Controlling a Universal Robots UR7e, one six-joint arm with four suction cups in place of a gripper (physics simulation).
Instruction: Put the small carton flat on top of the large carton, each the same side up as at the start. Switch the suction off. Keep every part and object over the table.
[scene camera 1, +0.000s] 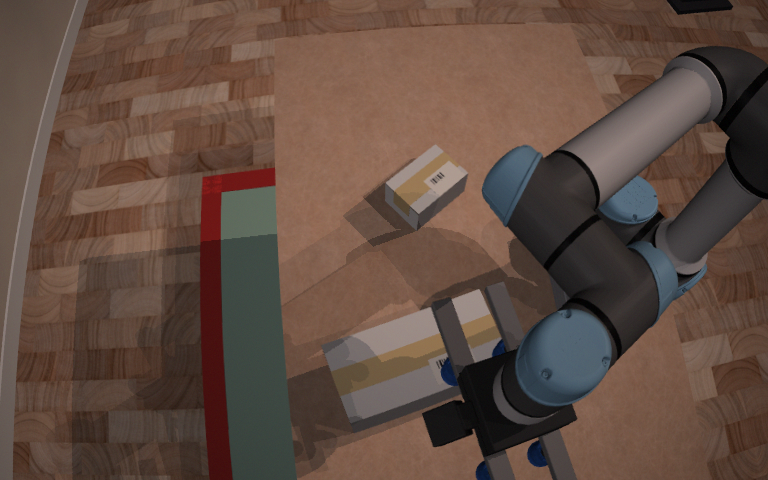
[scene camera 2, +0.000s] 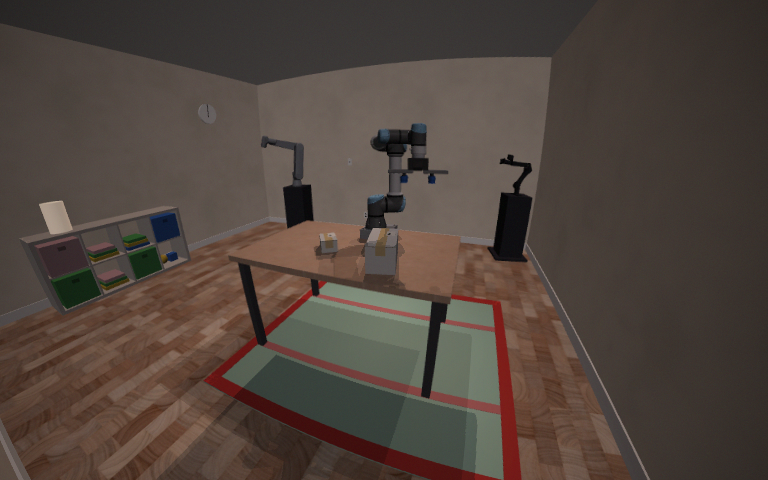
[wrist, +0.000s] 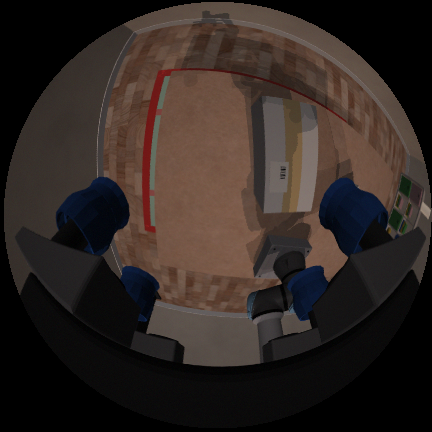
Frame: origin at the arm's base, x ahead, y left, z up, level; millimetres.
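Seen in the pictures: hand, its tool point: (scene camera 2: 417, 182) (wrist: 224, 256); arm's base, origin of its link: (scene camera 2: 376, 227) (wrist: 288, 262).
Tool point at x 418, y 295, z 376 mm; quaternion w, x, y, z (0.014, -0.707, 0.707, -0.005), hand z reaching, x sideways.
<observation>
Offsets run from my tool point to a thing's top centre. Level surfaces: height alone.
The small carton @(dy -550, dx -119, dz -362 mm) (scene camera 1: 425, 180) (scene camera 2: 328, 243) stands on the table @(dz -441 mm) (scene camera 1: 424, 84) (scene camera 2: 283, 240) (wrist: 205, 175), its tan tape strip and barcode label facing up. It does not show in the wrist view. The large carton @(dy -172, dx +33, dz -290 mm) (scene camera 1: 385, 367) (scene camera 2: 381, 259) (wrist: 292, 155) lies apart from it on the table, tape and barcode label also up. My gripper (scene camera 1: 492, 411) (scene camera 2: 417, 178) (wrist: 223, 254), four blue suction cups on two grey bars, is open and carries nothing. It is high above the table; in scene camera 1 it partly covers the large carton's right end.
My arm's grey base (wrist: 280, 245) is fixed at the table's rear, near the large carton. A red-bordered green mat (scene camera 1: 249, 316) (scene camera 2: 362, 339) lies on the floor under the table. A shelf unit (scene camera 2: 107, 221) and two other arms on black pedestals (scene camera 2: 513, 226) stand away from the table.
</observation>
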